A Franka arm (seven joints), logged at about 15 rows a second.
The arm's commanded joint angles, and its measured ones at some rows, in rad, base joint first. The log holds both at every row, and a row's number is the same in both.
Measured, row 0: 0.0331 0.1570 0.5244 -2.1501 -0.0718 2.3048 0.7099
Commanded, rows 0 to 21: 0.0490 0.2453 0.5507 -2.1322 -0.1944 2.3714 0.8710; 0.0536 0.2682 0.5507 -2.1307 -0.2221 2.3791 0.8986; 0.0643 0.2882 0.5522 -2.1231 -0.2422 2.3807 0.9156; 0.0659 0.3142 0.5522 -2.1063 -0.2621 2.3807 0.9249; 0.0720 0.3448 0.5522 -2.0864 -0.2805 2.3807 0.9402; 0.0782 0.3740 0.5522 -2.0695 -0.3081 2.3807 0.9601; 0.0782 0.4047 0.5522 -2.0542 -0.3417 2.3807 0.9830; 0.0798 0.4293 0.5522 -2.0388 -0.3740 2.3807 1.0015; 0.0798 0.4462 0.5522 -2.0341 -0.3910 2.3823 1.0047; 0.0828 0.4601 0.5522 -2.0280 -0.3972 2.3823 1.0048; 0.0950 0.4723 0.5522 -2.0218 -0.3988 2.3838 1.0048; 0.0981 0.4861 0.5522 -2.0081 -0.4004 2.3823 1.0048; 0.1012 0.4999 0.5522 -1.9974 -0.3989 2.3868 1.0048; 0.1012 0.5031 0.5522 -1.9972 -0.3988 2.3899 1.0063; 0.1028 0.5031 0.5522 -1.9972 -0.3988 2.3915 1.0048; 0.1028 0.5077 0.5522 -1.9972 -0.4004 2.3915 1.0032; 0.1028 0.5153 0.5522 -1.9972 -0.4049 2.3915 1.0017; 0.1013 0.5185 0.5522 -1.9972 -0.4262 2.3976 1.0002; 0.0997 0.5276 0.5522 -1.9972 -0.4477 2.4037 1.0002; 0.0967 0.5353 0.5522 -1.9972 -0.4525 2.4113 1.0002; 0.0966 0.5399 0.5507 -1.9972 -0.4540 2.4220 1.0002; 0.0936 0.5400 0.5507 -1.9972 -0.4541 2.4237 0.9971
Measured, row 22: 0.1007 0.5143 0.5463 -2.0139 -0.4240 2.4057 0.9759
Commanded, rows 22 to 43: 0.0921 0.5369 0.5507 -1.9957 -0.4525 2.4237 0.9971; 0.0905 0.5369 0.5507 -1.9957 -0.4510 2.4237 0.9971; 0.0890 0.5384 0.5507 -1.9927 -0.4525 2.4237 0.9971; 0.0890 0.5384 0.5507 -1.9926 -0.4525 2.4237 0.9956; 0.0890 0.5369 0.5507 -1.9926 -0.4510 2.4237 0.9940; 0.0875 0.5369 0.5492 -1.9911 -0.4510 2.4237 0.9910; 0.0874 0.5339 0.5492 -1.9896 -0.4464 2.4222 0.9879; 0.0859 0.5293 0.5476 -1.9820 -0.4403 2.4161 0.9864; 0.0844 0.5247 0.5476 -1.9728 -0.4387 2.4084 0.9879; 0.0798 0.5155 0.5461 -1.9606 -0.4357 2.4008 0.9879; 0.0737 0.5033 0.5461 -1.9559 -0.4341 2.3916 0.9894; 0.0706 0.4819 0.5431 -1.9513 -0.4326 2.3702 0.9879; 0.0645 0.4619 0.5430 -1.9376 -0.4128 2.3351 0.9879; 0.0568 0.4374 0.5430 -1.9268 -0.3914 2.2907 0.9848; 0.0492 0.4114 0.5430 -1.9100 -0.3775 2.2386 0.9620; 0.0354 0.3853 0.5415 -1.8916 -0.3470 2.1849 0.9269; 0.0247 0.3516 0.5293 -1.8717 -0.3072 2.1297 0.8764; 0.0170 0.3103 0.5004 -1.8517 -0.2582 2.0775 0.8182; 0.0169 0.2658 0.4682 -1.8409 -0.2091 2.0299 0.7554; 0.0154 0.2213 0.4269 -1.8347 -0.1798 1.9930 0.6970; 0.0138 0.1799 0.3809 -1.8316 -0.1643 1.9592 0.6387; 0.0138 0.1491 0.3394 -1.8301 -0.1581 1.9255 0.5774
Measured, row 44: 0.0229 0.2720 0.4359 -1.8223 -0.2141 2.0192 0.7387
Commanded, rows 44 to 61: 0.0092 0.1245 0.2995 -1.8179 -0.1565 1.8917 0.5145; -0.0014 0.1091 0.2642 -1.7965 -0.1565 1.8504 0.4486; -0.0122 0.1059 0.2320 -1.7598 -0.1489 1.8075 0.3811; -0.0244 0.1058 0.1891 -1.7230 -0.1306 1.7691 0.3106; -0.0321 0.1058 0.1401 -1.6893 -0.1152 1.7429 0.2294; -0.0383 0.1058 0.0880 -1.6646 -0.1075 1.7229 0.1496; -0.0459 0.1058 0.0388 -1.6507 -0.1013 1.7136 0.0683; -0.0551 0.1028 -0.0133 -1.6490 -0.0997 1.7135 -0.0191; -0.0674 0.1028 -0.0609 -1.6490 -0.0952 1.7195 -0.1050; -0.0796 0.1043 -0.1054 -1.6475 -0.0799 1.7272 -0.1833; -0.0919 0.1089 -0.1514 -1.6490 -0.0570 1.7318 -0.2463; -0.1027 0.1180 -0.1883 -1.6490 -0.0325 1.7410 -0.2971; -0.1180 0.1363 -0.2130 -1.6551 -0.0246 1.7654 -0.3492; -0.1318 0.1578 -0.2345 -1.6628 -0.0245 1.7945 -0.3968; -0.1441 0.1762 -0.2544 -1.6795 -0.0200 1.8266 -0.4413; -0.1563 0.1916 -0.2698 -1.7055 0.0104 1.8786 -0.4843; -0.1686 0.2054 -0.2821 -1.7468 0.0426 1.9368 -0.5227; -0.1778 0.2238 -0.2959 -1.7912 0.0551 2.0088 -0.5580
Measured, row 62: -0.1495 0.1811 -0.2727 -1.7061 -0.0036 1.8653 -0.4497
